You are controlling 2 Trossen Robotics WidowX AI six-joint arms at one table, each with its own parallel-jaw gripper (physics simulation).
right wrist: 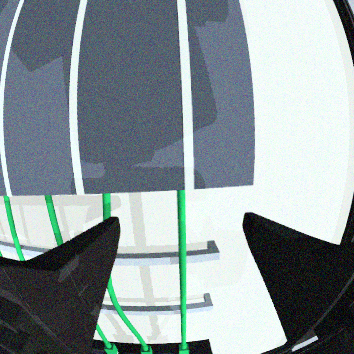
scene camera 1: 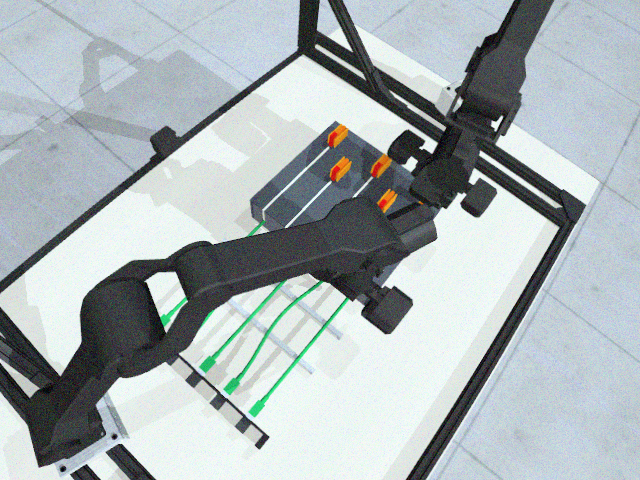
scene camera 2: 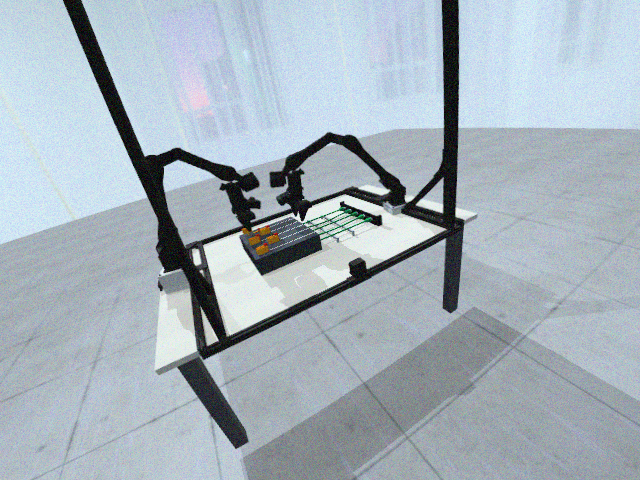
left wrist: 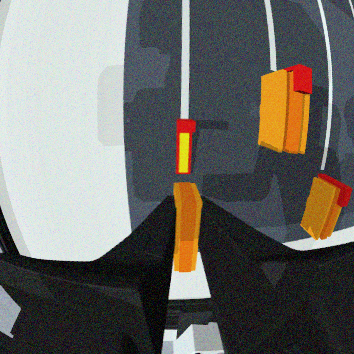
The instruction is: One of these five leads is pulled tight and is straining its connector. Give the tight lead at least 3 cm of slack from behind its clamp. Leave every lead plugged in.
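Places are measured from the left arm's base along level axes (x ahead, y left, z up), in centimetres.
Where they show: left gripper, fingertip midpoint: [scene camera 2: 249, 230] [left wrist: 183, 203]; right gripper, fingertip midpoint: [right wrist: 182, 222] [scene camera 1: 347, 294] [scene camera 2: 299, 218]; left arm's base at its link origin: [scene camera 2: 174, 266]; right arm's base at its link origin: [scene camera 1: 78, 427] [scene camera 2: 397, 203].
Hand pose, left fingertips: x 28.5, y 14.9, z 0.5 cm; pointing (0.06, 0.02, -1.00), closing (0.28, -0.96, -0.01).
Note:
Things, the pixels of their top centre, and the offset from my left fingertips. "spot": a spot on its surface instead.
- orange clamp piece at a spot on its surface: [left wrist: 187, 215] spot: dx +0.4, dy +0.1, dz +1.9 cm
- red-and-yellow clamp base at a spot on its surface: [left wrist: 184, 150] spot: dx +2.4, dy +0.6, dz -1.3 cm
- straight end lead at a spot on its surface: [right wrist: 182, 275] spot: dx +28.1, dy +8.4, dz -5.5 cm
- neighbouring lead at a spot on its surface: [right wrist: 120, 310] [scene camera 1: 272, 328] spot: dx +34.9, dy +3.7, dz -5.6 cm
- small black box at a spot on its surface: [scene camera 1: 165, 142] [scene camera 2: 356, 261] spot: dx +33.5, dy -38.7, dz -3.7 cm
My left gripper [left wrist: 183, 203] [scene camera 2: 249, 227] is shut on an orange clamp piece [left wrist: 187, 215], behind a red-and-yellow clamp base [left wrist: 184, 150] on the end lead's white line. My right gripper [right wrist: 182, 222] [scene camera 2: 299, 217] is open, its fingertips on either side of the straight end lead [right wrist: 182, 275] [scene camera 1: 310, 348], near the dark block's edge. That lead runs straight to its green connector [scene camera 1: 256, 408] [right wrist: 184, 348]. The neighbouring lead [scene camera 1: 266, 330] [right wrist: 120, 310] bends. Other orange clamps [scene camera 1: 337, 135] [left wrist: 285, 110] stand on the dark block [scene camera 1: 281, 183] [right wrist: 130, 90] [scene camera 2: 289, 254]. In scene camera 1 my right arm hides its fingertips.
Two low grey rails [scene camera 1: 297, 357] [right wrist: 200, 255] cross beneath the leads. A dark connector strip [scene camera 1: 218, 400] [scene camera 2: 379, 220] stands at the leads' far end from the block. A black frame [scene camera 1: 449, 413] surrounds the work area, with a small black box [scene camera 1: 165, 142] [scene camera 2: 357, 267] on one side.

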